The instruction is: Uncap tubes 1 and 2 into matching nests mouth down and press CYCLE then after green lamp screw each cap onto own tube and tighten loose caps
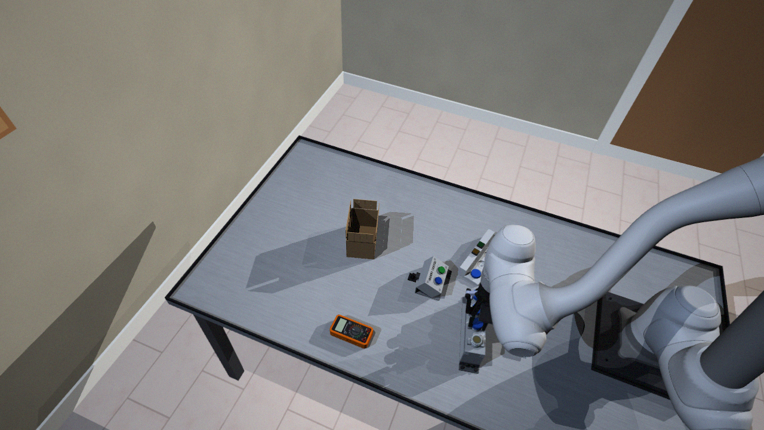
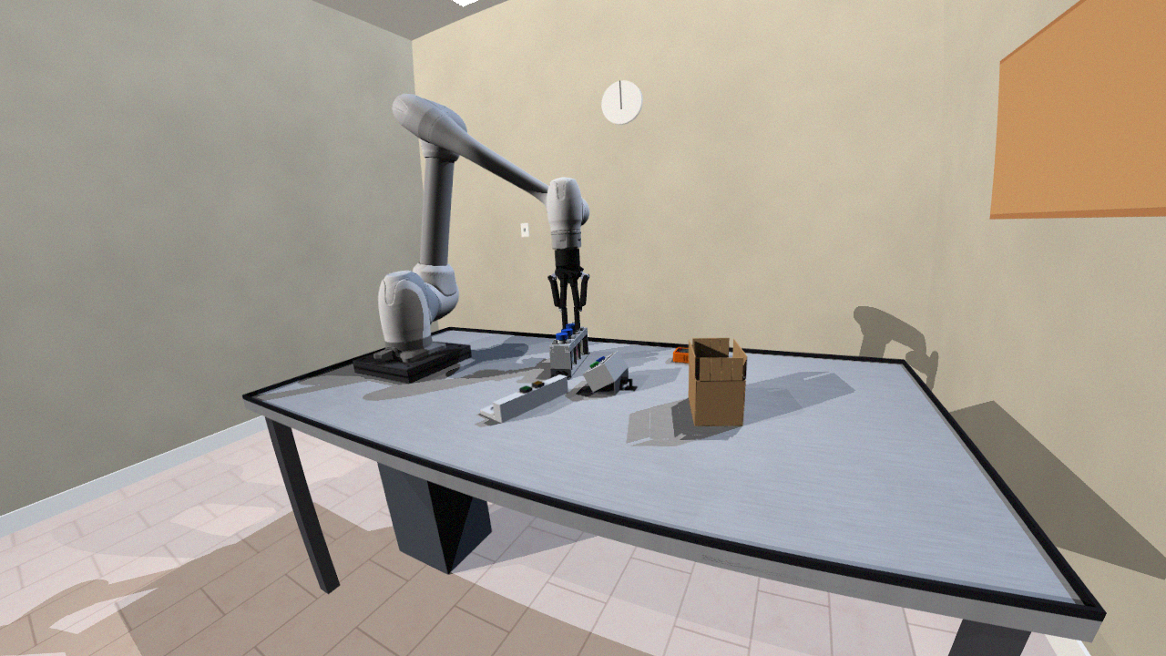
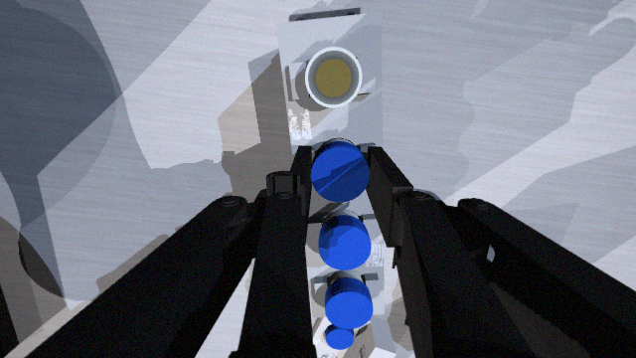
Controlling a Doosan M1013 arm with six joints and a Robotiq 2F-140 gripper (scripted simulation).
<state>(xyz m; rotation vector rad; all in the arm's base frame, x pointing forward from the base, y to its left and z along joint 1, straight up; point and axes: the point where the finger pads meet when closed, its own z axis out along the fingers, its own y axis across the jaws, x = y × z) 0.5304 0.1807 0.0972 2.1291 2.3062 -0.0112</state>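
The blue key is 15 cm ahead of my hand, 14 cm to the right of it and 8 cm below it. Round my hand: orange multimeter (37 cm ahead, 13 cm below, 11 cm to the left); key housing (17 cm ahead, 16 cm to the right, 9 cm below); green key (18 cm to the right, 15 cm ahead, 8 cm below).
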